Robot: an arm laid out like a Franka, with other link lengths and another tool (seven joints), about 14 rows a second.
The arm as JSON. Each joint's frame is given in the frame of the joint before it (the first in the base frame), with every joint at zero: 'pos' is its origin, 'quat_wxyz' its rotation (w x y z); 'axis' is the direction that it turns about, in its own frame. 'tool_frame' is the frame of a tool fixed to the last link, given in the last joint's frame.
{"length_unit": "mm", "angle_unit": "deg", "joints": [
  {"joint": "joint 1", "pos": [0.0, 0.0, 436.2], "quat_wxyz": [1.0, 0.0, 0.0, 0.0], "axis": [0.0, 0.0, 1.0]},
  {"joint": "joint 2", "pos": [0.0, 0.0, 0.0], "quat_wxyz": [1.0, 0.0, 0.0, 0.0], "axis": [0.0, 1.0, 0.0]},
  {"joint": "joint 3", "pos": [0.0, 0.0, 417.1], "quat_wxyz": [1.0, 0.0, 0.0, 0.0], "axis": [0.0, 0.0, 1.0]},
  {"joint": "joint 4", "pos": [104.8, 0.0, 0.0], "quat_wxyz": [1.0, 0.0, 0.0, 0.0], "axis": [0.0, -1.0, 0.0]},
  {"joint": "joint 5", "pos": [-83.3, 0.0, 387.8], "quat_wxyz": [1.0, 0.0, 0.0, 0.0], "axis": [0.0, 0.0, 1.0]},
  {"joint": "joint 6", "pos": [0.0, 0.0, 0.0], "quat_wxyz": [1.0, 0.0, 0.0, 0.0], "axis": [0.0, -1.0, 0.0]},
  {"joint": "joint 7", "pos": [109.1, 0.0, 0.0], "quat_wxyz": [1.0, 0.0, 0.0, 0.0], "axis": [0.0, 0.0, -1.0]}
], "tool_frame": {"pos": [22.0, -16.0, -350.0], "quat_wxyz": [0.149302, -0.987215, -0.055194, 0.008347]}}
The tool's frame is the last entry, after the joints.
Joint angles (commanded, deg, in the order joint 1, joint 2, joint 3, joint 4, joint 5, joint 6, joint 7), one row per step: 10.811, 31.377, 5.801, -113.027, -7.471, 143.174, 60.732; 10.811, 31.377, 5.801, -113.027, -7.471, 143.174, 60.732; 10.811, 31.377, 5.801, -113.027, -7.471, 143.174, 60.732; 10.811, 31.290, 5.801, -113.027, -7.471, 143.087, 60.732; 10.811, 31.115, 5.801, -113.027, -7.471, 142.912, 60.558; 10.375, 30.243, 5.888, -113.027, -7.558, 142.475, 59.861; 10.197, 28.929, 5.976, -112.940, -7.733, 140.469, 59.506; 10.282, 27.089, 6.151, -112.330, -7.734, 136.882, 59.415; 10.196, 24.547, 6.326, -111.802, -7.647, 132.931, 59.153
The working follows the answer.
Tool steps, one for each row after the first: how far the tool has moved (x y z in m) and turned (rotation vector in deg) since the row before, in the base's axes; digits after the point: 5 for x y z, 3 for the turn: 0.00000, 0.00000, 0.00000, 0.000, 0.000, 0.000; 0.00000, 0.00000, 0.00000, 0.000, 0.000, 0.000; -0.00003, -0.00011, 0.00092, -0.016, -0.005, -0.002; 0.00002, -0.00021, 0.00184, -0.031, -0.004, 0.170; 0.00352, -0.00431, 0.00999, -0.004, -0.440, 0.394; -0.00323, -0.00449, 0.01329, -0.534, 0.473, 0.326; -0.00618, -0.00199, 0.02084, -0.745, 0.955, 0.171; -0.00661, -0.00450, 0.02833, -0.715, 0.710, 0.074
Tool pose at each row, in the base's axes (x y z in m, rotation vector in deg; rounded; the steps above come from the unrounded poses): 0.68365, 0.16551, 0.12113, -158.464, 46.094, -7.029; 0.68365, 0.16551, 0.12113, -158.464, 46.094, -7.029; 0.68365, 0.16551, 0.12113, -158.464, 46.094, -7.029; 0.68362, 0.16540, 0.12204, -158.476, 46.099, -7.043; 0.68365, 0.16519, 0.12388, -158.567, 45.866, -7.030; 0.68717, 0.16088, 0.13387, -158.591, 45.208, -7.562; 0.68393, 0.15639, 0.14717, -159.340, 44.948, -7.077; 0.67775, 0.15440, 0.16800, -160.360, 45.051, -6.040; 0.67114, 0.14990, 0.19633, -161.248, 45.227, -5.337

